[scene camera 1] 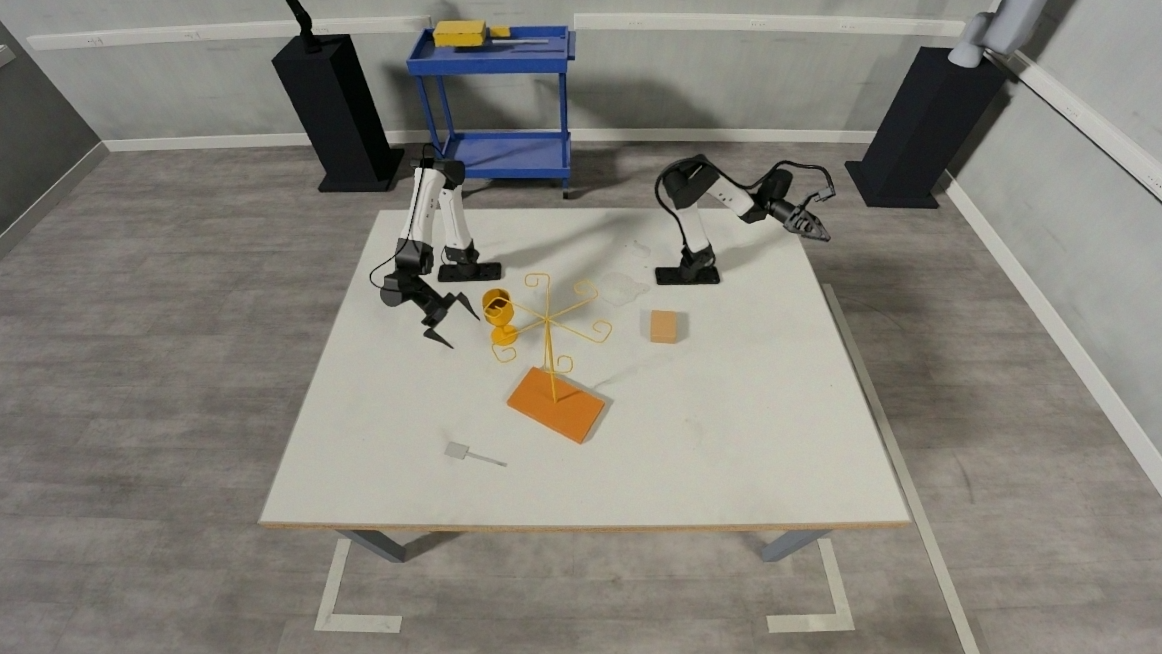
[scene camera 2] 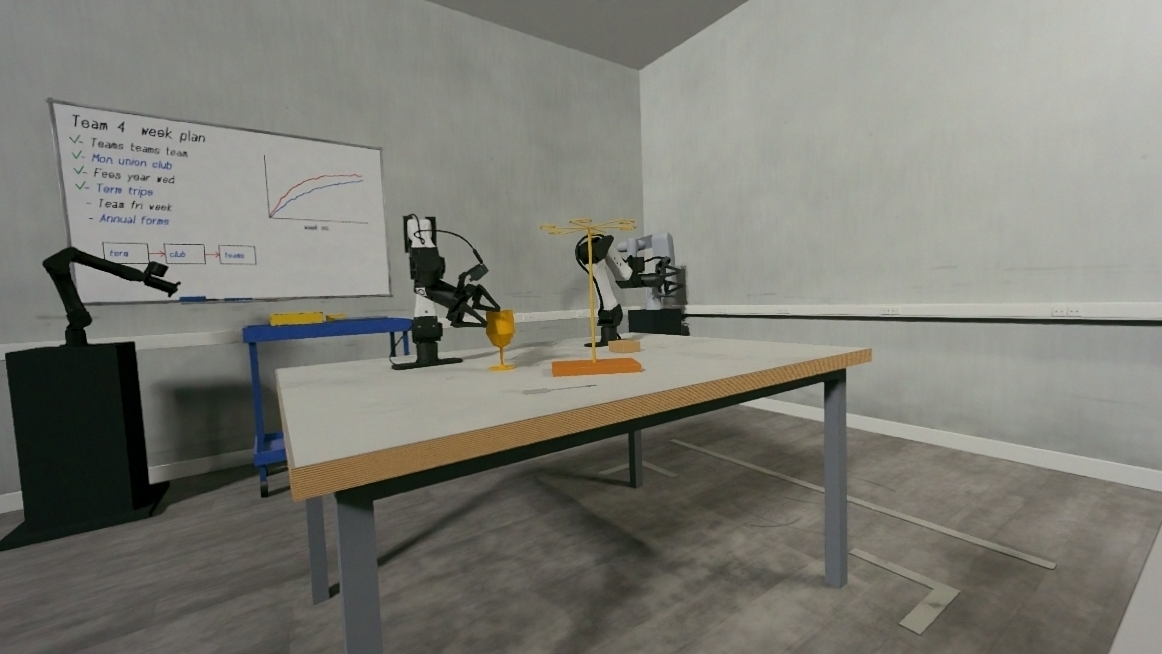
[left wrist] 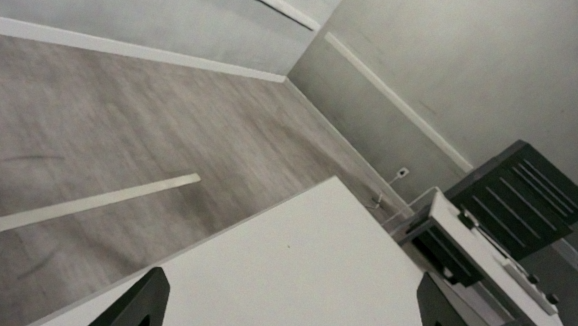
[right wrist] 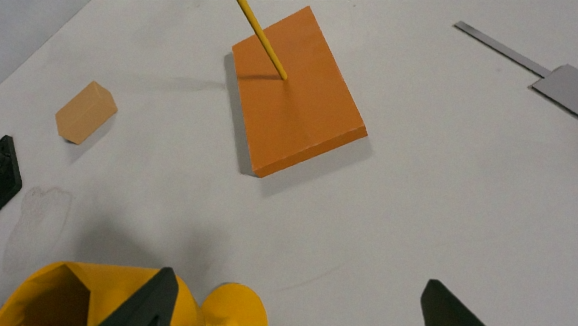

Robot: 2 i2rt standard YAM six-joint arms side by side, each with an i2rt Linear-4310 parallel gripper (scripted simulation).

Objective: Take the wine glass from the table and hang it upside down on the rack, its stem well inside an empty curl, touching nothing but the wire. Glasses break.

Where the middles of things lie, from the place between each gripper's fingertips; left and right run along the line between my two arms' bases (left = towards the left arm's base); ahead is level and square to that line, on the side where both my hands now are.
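The yellow wine glass [scene camera 1: 503, 329] sits 100 mm behind my right hand [scene camera 2: 493, 317], 70 mm to the left of it and 90 mm below it. Counted from my right hand as well, the tan block [scene camera 1: 662, 323] is 530 mm to the left, 130 mm behind and 140 mm below.
My left hand [scene camera 1: 825, 238] is 41 cm to the left of the tan block, 14 cm short of it and 23 cm above it. From my left hand, the yellow wine glass is 87 cm to the right, 17 cm ahead and 18 cm below.
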